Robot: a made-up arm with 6 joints. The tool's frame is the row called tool. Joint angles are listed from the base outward. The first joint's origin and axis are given. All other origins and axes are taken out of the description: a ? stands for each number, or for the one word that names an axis. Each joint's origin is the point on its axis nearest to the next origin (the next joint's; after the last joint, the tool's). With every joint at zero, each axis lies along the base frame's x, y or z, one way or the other. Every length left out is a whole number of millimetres.
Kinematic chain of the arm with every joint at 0, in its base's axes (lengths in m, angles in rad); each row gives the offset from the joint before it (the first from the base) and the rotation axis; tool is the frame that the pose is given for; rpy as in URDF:
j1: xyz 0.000 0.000 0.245 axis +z
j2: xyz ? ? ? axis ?
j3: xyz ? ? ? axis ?
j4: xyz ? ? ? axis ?
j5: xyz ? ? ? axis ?
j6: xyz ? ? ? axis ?
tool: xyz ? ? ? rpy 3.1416 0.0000 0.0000
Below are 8 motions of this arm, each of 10 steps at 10 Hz.
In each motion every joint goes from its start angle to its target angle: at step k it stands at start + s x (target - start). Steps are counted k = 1, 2, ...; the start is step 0. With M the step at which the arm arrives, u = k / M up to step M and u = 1 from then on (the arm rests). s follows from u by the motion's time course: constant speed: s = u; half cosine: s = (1 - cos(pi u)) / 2; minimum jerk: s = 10 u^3 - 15 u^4 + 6 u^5.
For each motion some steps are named. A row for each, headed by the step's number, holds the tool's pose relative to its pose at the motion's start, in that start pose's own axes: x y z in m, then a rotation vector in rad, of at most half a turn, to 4 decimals.
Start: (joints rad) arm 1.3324 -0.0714 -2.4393 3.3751 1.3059 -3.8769
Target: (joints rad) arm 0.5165 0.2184 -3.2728 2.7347 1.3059 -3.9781
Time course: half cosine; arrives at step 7
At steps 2, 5, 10:
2: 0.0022 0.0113 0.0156 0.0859 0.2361 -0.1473
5: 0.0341 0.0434 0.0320 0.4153 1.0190 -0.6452
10: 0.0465 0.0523 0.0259 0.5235 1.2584 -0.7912

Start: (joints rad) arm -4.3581 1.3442 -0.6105 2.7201 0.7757 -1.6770
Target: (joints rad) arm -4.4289 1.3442 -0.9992 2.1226 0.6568 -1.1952
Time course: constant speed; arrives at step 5
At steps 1, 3, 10:
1: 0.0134 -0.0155 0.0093 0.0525 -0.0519 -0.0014
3: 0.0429 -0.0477 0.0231 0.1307 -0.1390 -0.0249
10: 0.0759 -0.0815 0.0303 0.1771 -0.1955 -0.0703

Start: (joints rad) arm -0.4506 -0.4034 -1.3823 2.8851 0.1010 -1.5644
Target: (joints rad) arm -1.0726 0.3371 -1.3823 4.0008 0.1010 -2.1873
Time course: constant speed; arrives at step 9
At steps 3, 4, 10:
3: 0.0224 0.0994 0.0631 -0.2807 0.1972 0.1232
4: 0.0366 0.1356 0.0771 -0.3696 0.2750 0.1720
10: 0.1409 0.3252 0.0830 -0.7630 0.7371 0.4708

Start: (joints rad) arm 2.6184 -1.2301 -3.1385 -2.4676 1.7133 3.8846
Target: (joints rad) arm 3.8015 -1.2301 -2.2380 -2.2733 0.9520 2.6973
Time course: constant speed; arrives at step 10
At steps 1, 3, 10:
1: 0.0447 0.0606 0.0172 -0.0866 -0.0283 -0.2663
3: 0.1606 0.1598 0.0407 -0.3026 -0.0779 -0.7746
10: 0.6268 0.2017 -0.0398 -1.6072 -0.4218 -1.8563

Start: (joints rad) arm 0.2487 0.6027 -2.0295 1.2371 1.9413 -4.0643
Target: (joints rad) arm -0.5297 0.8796 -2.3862 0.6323 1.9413 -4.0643
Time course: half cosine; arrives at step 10
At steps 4, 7, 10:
4: 0.0761 -0.0322 -0.1326 0.2799 -0.0501 0.1450
7: 0.2263 -0.0271 -0.2836 0.6012 -0.1217 0.4077
10: 0.3109 -0.0065 -0.3366 0.7273 -0.1576 0.5544

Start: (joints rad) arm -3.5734 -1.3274 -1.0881 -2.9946 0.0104 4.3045
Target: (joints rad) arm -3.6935 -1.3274 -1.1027 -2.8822 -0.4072 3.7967
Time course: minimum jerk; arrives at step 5
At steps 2, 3, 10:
2: -0.0105 0.0059 -0.0083 -0.1206 -0.0372 -0.1525
3: -0.0228 0.0113 -0.0188 -0.2497 -0.1051 -0.3227
10: -0.0337 0.0148 -0.0286 -0.3511 -0.1851 -0.4648

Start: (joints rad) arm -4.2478 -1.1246 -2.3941 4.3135 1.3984 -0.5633
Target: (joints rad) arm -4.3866 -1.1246 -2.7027 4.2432 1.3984 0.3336
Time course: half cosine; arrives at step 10
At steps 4, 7, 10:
4: -0.0279 0.0307 -0.0106 -0.0688 -0.0564 0.4022
7: -0.0671 0.0660 -0.0299 -0.1833 -0.0948 0.9247
10: -0.0861 0.0802 -0.0408 -0.2440 -0.0978 1.1644

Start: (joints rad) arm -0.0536 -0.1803 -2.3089 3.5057 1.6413 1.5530
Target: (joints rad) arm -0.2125 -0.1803 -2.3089 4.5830 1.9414 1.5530
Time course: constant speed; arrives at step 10
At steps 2, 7, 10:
2: -0.0199 0.0054 0.0035 -0.0653 -0.1887 -0.0362
7: -0.0689 0.0233 -0.0031 -0.2371 -0.6524 -0.1666
10: -0.0936 0.0362 -0.0172 -0.3392 -0.9248 -0.2699

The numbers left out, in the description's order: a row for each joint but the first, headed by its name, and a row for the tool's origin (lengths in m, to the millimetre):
j2: xyz 0.000 0.000 0.000, axis +y
j3: xyz 0.067 0.000 0.354, axis +y
j4: xyz 0.049 0.000 -0.216, axis -z
j5: xyz 0.000 0.000 0.000, axis +y
j6: xyz 0.061 0.000 -0.078, axis -z
tool: xyz 0.000 0.000 0.000

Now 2 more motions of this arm.
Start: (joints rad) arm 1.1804 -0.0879 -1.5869 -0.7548 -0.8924 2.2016
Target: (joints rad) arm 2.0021 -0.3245 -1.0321 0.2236 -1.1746 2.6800
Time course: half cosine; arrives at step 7
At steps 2, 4, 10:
2: -0.0272 -0.0154 -0.0035 0.1157 -0.0170 0.3346
4: -0.0705 -0.0389 -0.0301 0.2883 -0.0196 1.0704
10: -0.0958 -0.0423 -0.0705 0.3453 0.0572 1.6958

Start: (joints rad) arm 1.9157 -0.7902 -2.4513 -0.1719 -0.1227 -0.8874
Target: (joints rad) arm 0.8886 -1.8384 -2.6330 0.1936 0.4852 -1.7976
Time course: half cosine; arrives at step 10
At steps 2, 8, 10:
2: 0.0622 0.0345 -0.0228 -0.0465 0.0385 -0.1489
8: 0.5536 -0.1155 -0.4836 -0.3656 0.6354 -1.3326
10: 0.5700 -0.1687 -0.5608 -0.3996 0.7415 -1.4651

